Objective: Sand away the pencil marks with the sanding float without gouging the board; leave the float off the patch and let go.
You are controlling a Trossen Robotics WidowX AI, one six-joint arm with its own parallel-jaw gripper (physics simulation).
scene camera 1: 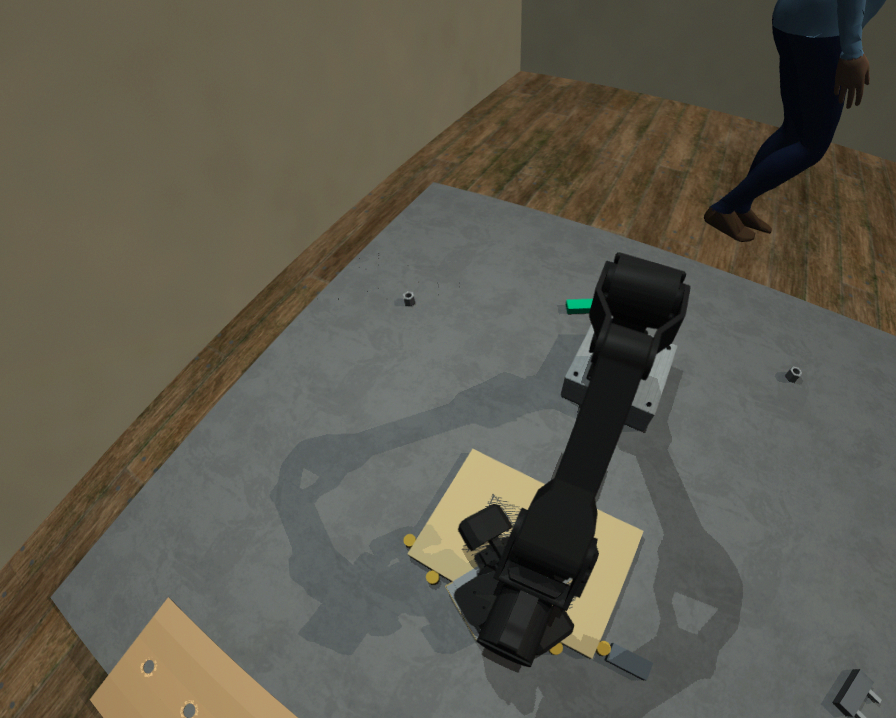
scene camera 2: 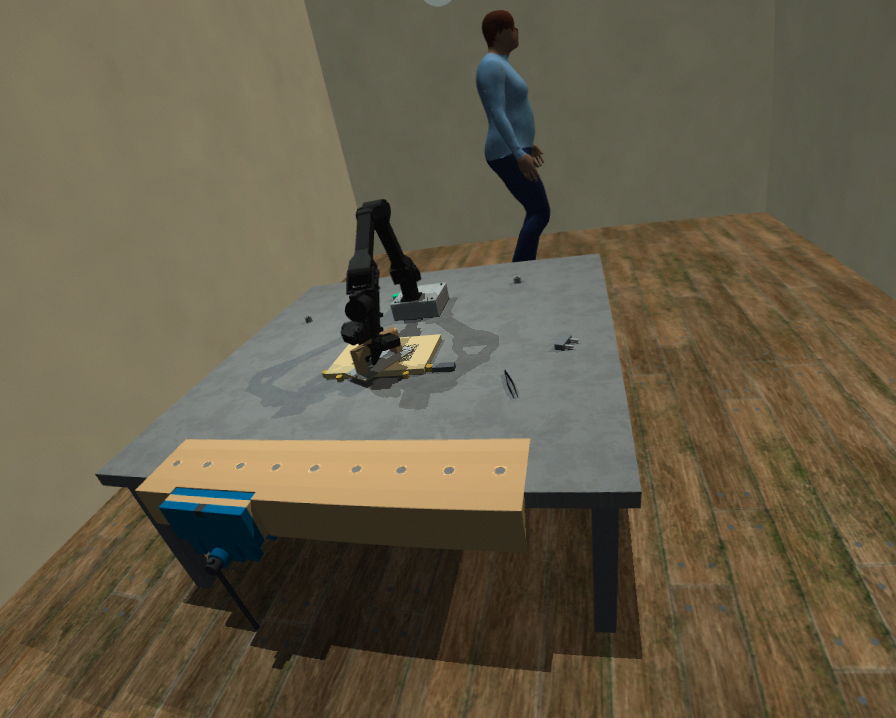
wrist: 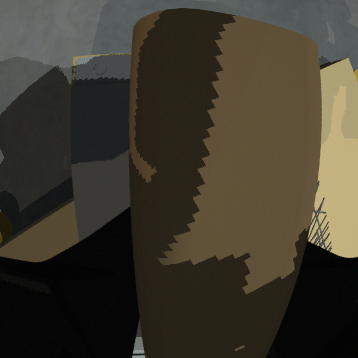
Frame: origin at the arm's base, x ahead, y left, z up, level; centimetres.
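Seen in the pictures: gripper, fingertip midpoint: point(scene camera 2: 370, 363); arm's base, link origin: point(scene camera 2: 411, 297).
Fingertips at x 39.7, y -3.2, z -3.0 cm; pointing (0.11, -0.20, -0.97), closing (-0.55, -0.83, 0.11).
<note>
Offsets run from my fingertips to a thing's top centre. "*": to the spot under its first point.
The sanding float has a brown wooden handle {* dx +3.1, dy -1.0, dz +6.4 cm} point(wrist: 225, 125) point(scene camera 2: 361, 360) and a flat grey plate {dx -2.2, dy +1.9, dz -0.7 cm} point(wrist: 100, 120) point(scene camera 1: 460, 583). My gripper point(wrist: 187, 206) point(scene camera 2: 371, 344) is shut on the handle, with black fingers on either side. The float is low at the pale yellow board point(scene camera 1: 622, 553) point(scene camera 2: 428, 345) point(wrist: 342, 170); its plate reaches past the board's front edge. Whether it touches the board cannot be told. Dark pencil marks {* dx -11.4, dy -6.0, dz -1.1 cm} point(scene camera 1: 493, 502) point(scene camera 2: 410, 349) point(wrist: 319, 227) show on the board beside the float and arm. The arm hides part of the patch and float in scene camera 1.
Yellow round pegs {dx +2.9, dy -9.2, dz -1.6 cm} point(scene camera 1: 432, 577) {dx +1.4, dy +16.9, dz -1.6 cm} point(scene camera 1: 603, 648) stand along the board's edges. A dark grey block {dx +1.6, dy +20.8, dz -1.6 cm} point(scene camera 1: 629, 662) point(scene camera 2: 445, 366) lies at its front right corner. Tweezers {dx +12.1, dy +38.9, dz -2.0 cm} point(scene camera 2: 510, 384) lie farther right. A wooden beam point(scene camera 2: 336, 452) with a blue vise {* dx +52.7, dy -21.5, dz -6.6 cm} point(scene camera 2: 213, 523) is at the table's front edge.
</note>
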